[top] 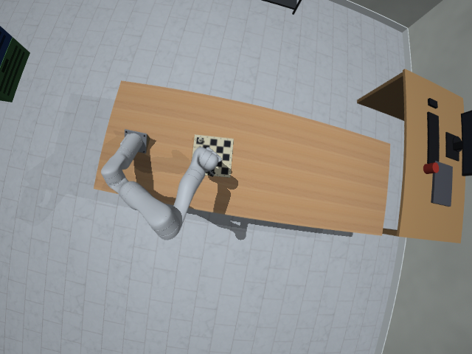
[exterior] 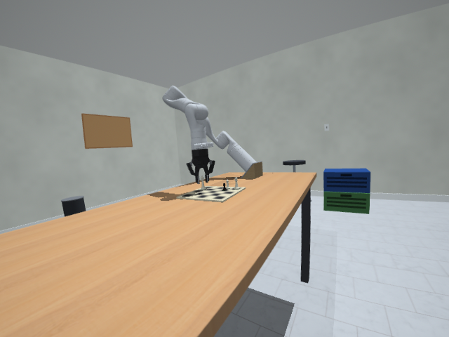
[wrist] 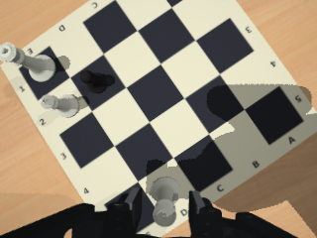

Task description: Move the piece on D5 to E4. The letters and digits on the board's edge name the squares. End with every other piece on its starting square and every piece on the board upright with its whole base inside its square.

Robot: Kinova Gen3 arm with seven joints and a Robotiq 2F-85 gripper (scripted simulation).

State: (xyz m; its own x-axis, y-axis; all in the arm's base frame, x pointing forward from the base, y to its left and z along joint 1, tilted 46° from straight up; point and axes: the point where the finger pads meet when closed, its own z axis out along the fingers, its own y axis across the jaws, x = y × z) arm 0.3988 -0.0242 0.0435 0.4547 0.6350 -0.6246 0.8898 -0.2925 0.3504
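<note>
My gripper is now 110 mm to the right of the black piece, 30 mm above it and 20 mm past it. Also, from my hand: small chessboard: 80 mm to the left, 50 mm below, 30 mm ahead.
</note>
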